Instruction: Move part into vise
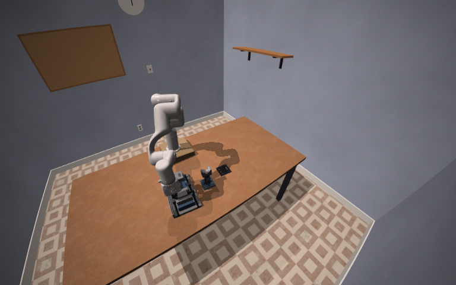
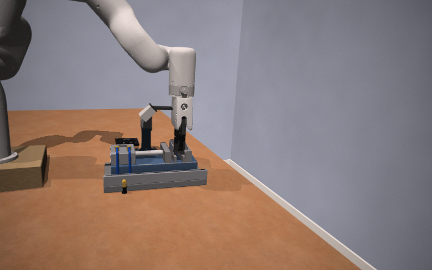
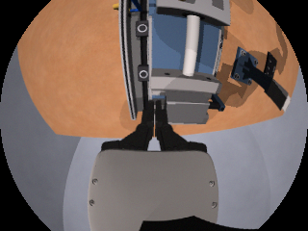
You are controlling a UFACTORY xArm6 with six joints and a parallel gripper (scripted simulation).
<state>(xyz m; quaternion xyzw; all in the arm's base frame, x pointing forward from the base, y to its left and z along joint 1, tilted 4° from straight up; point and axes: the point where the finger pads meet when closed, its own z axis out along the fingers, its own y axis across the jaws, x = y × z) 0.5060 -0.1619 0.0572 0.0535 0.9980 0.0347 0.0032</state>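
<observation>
The part lies 40 mm to the left of my hand and 30 mm below it. The rest, counted from my hand: moving jaw 30 mm behind, 50 mm to the left, 40 mm below; then black work stop 10 mm ahead, 90 mm to the left, 30 mm below; then fixed jaw 30 mm ahead, 40 mm to the left, 40 mm below.
</observation>
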